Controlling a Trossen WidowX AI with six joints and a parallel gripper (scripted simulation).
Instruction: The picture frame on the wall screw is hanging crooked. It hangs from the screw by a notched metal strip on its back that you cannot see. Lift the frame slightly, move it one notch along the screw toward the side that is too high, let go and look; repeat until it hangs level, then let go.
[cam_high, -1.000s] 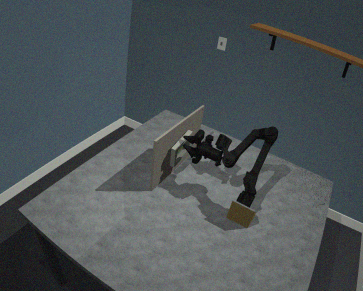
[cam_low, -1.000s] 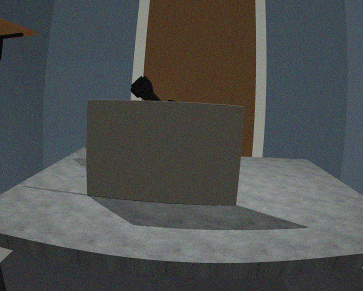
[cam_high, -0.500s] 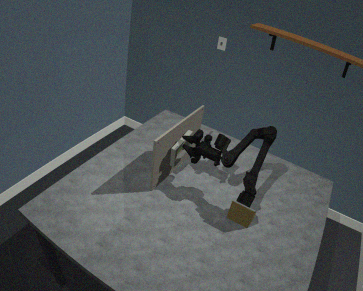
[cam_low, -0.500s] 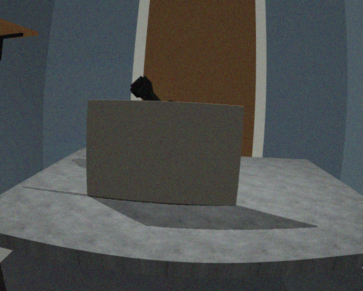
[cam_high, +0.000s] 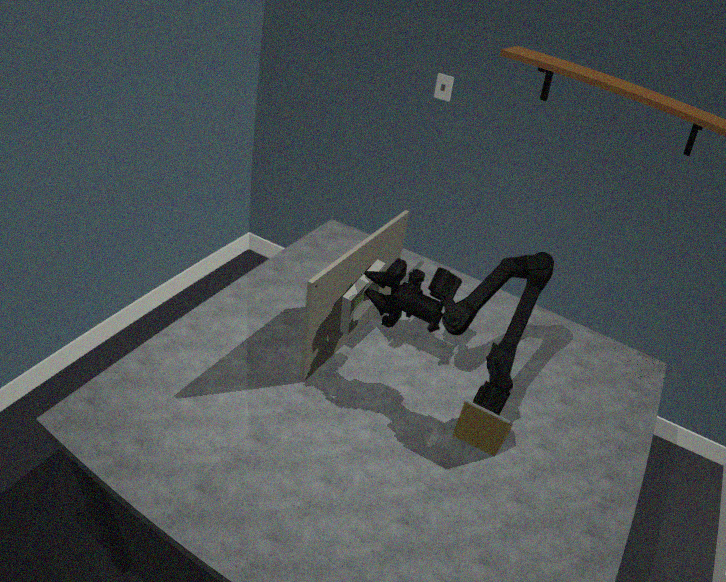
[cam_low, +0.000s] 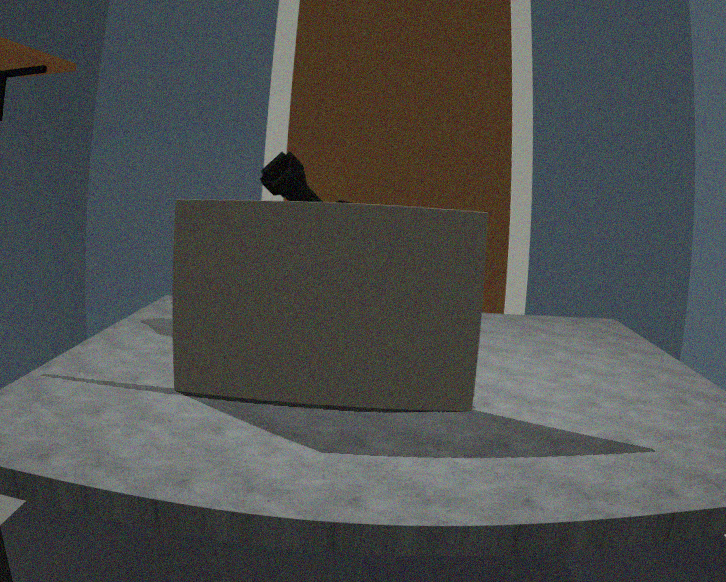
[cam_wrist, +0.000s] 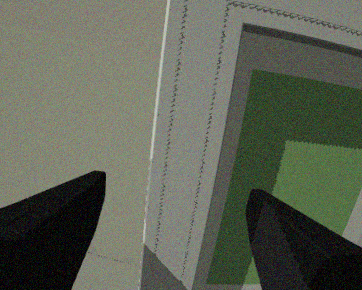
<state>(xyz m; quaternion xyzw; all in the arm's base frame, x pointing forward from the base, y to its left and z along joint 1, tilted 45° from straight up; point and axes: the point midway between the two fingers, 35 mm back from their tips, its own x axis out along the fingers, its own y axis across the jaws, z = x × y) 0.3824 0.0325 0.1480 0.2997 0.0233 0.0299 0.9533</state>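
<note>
Now: the picture frame 50 mm below my gripper tip and 10 mm ahead of it. Also, from my gripper tip: wall panel (50 mm below, 20 mm to the right, 20 mm ahead).
</note>
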